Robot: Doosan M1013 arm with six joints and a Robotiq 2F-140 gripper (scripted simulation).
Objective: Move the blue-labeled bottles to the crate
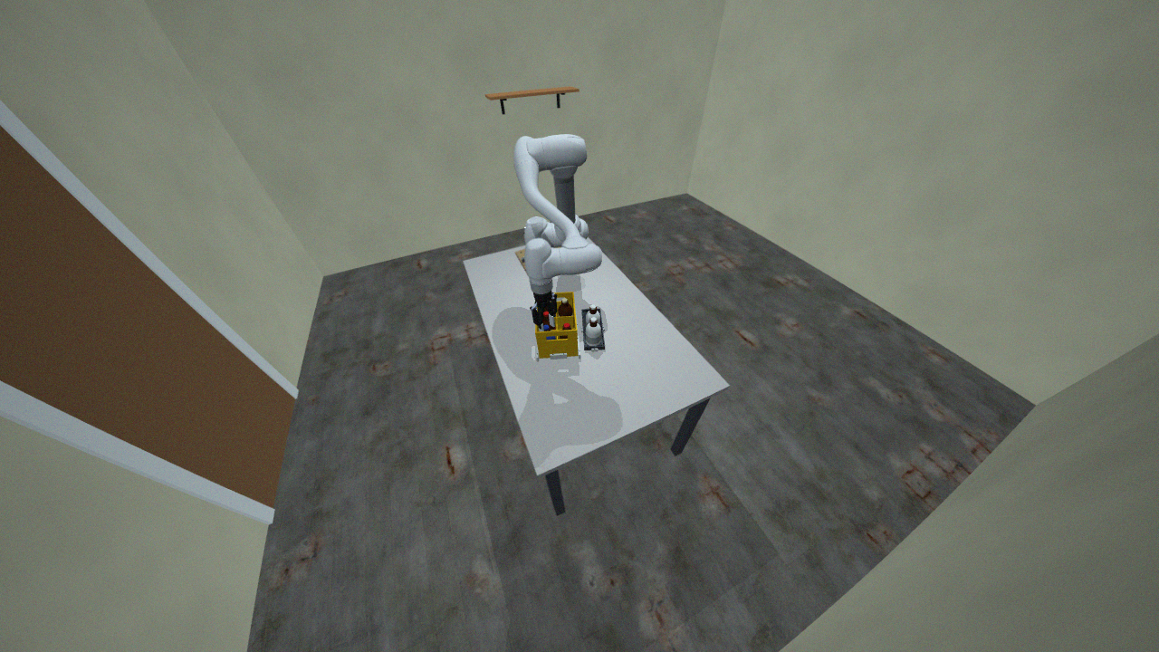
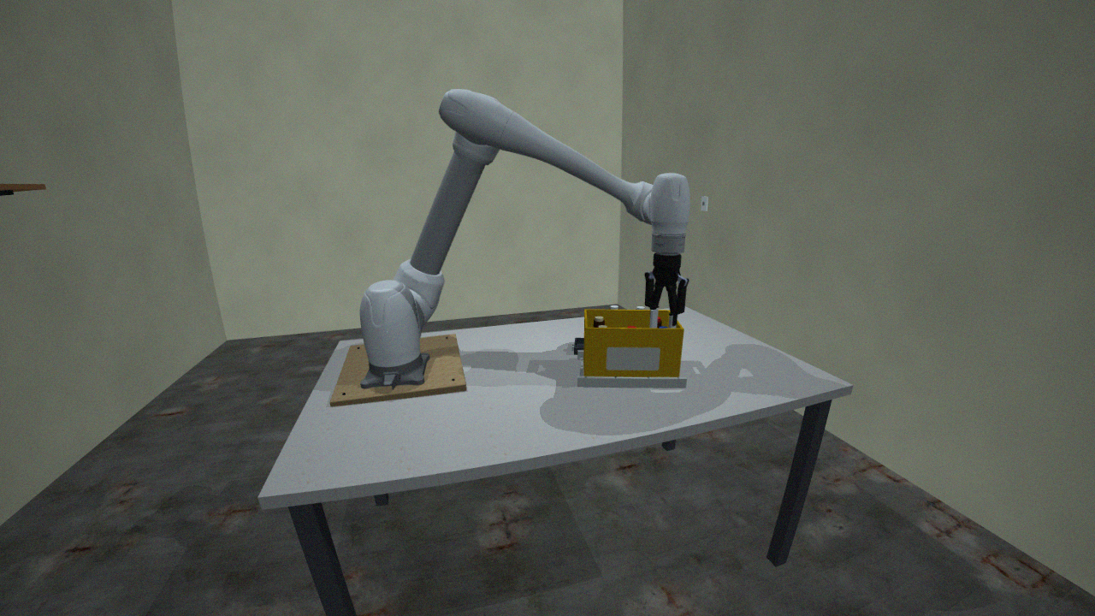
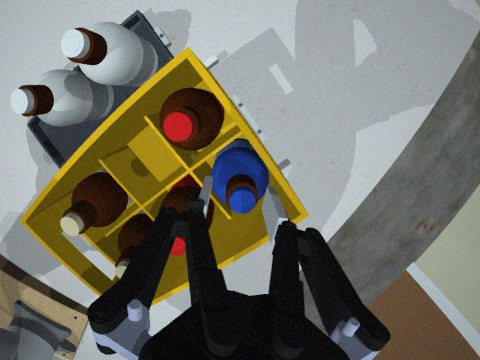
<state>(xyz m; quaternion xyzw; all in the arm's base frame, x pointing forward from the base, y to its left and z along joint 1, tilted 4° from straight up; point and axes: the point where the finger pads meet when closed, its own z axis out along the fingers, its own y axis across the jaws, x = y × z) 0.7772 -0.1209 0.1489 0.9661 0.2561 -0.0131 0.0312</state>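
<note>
Now: hand 90 mm above the blue-labeled bottle. From my hand the other things lie so: yellow crate 80 mm behind, 60 mm to the left, 90 mm below.
</note>
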